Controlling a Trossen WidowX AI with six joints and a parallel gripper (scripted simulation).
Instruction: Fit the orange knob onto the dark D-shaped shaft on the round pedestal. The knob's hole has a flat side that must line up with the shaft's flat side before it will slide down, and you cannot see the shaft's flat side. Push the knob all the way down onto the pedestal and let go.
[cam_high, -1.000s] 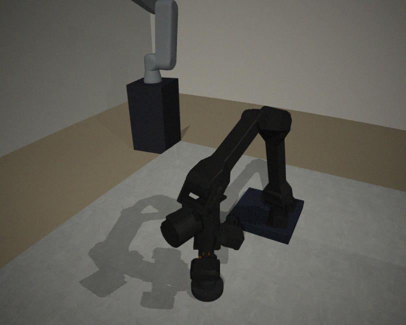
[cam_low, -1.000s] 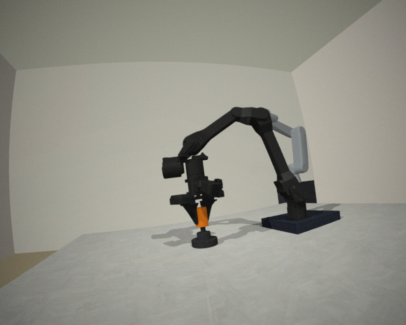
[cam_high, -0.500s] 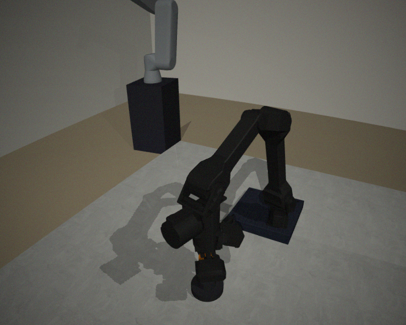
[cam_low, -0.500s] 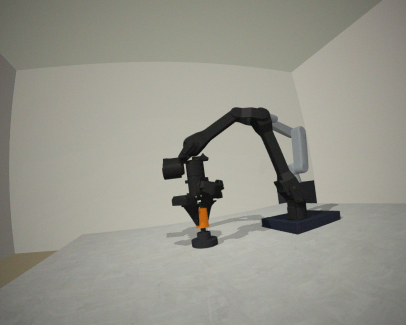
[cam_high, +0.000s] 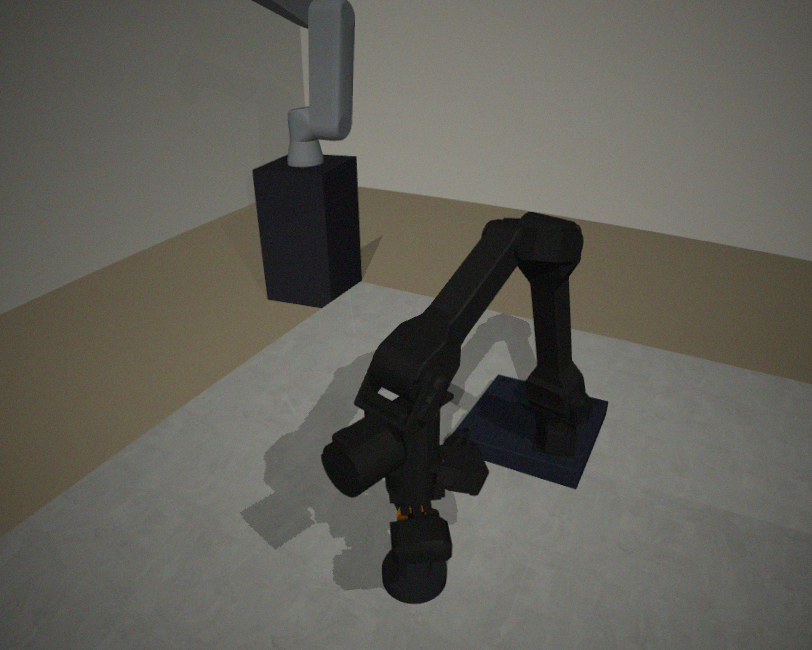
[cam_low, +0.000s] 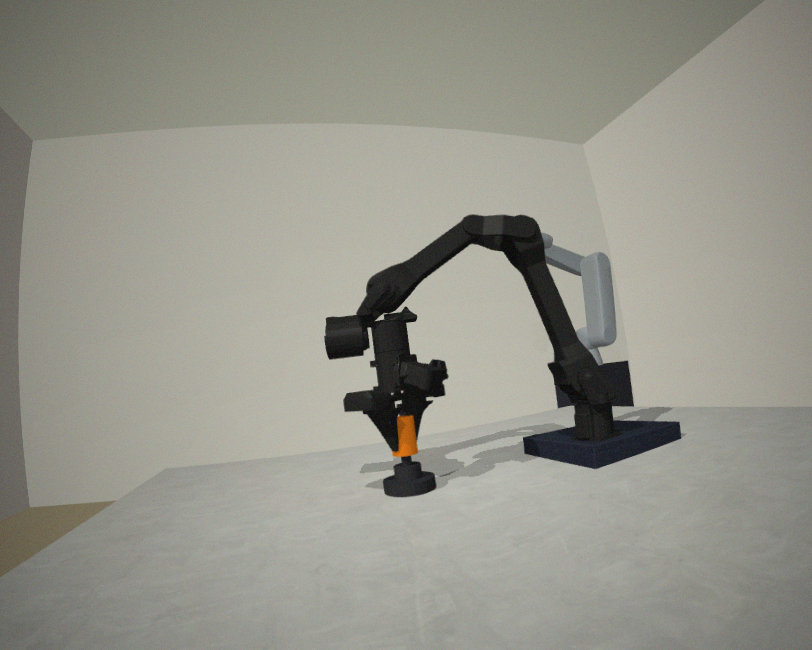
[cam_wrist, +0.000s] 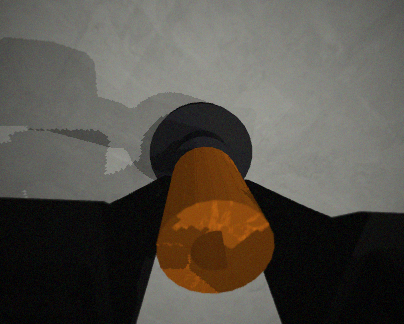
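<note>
Right now my gripper tip is 2 cm below the orange knob. From my gripper tip the other things lie so: dark round pedestal: 4 cm below.
</note>
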